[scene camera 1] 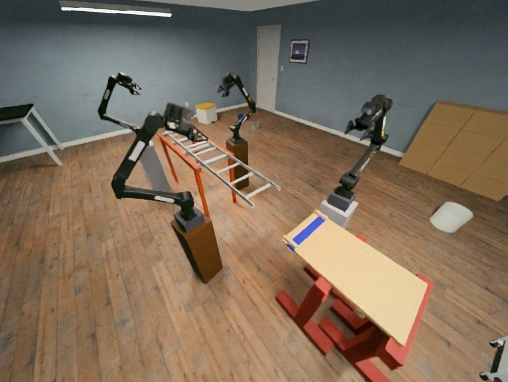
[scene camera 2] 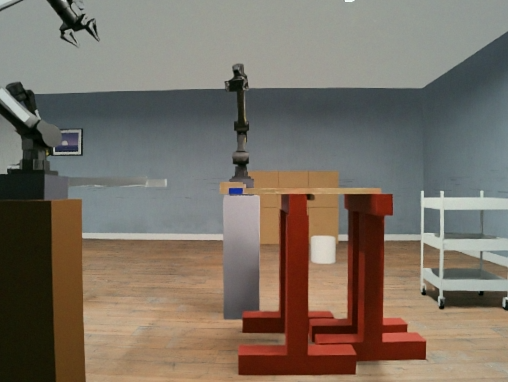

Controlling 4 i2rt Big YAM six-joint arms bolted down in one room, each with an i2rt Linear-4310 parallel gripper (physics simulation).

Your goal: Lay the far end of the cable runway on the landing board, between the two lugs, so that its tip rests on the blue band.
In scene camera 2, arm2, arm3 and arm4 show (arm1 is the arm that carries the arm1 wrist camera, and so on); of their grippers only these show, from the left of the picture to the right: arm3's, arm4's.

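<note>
The cable runway (scene camera 1: pixel 260 190) (scene camera 2: pixel 110 182), a grey ladder, lies on an orange stand (scene camera 1: pixel 201 192). Its far end sticks out in the air, apart from the landing board (scene camera 1: pixel 370 270) (scene camera 2: pixel 320 191). The blue band (scene camera 1: pixel 308 230) crosses the board's near-runway end, between two lugs (scene camera 1: pixel 320 215) (scene camera 1: pixel 289 242). In scene camera 2, arm3's gripper (scene camera 2: pixel 81 37) is open and empty, high at left; arm4's gripper (scene camera 2: pixel 236 86) is open and empty, high above the board. In scene camera 1, the front-left arm's gripper (scene camera 1: pixel 199 135) overlaps the runway; the right arm's gripper (scene camera 1: pixel 352 129) is raised, apart from it.
Red trestles (scene camera 1: pixel 312 302) (scene camera 2: pixel 297 280) carry the board. Brown pedestals (scene camera 1: pixel 200 250) (scene camera 2: pixel 67 290) and a grey pedestal (scene camera 2: pixel 241 255) hold arms. A white bin (scene camera 1: pixel 451 217) (scene camera 2: pixel 323 250), cardboard (scene camera 1: pixel 460 145) and a white cart (scene camera 2: pixel 465 203) stand farther off.
</note>
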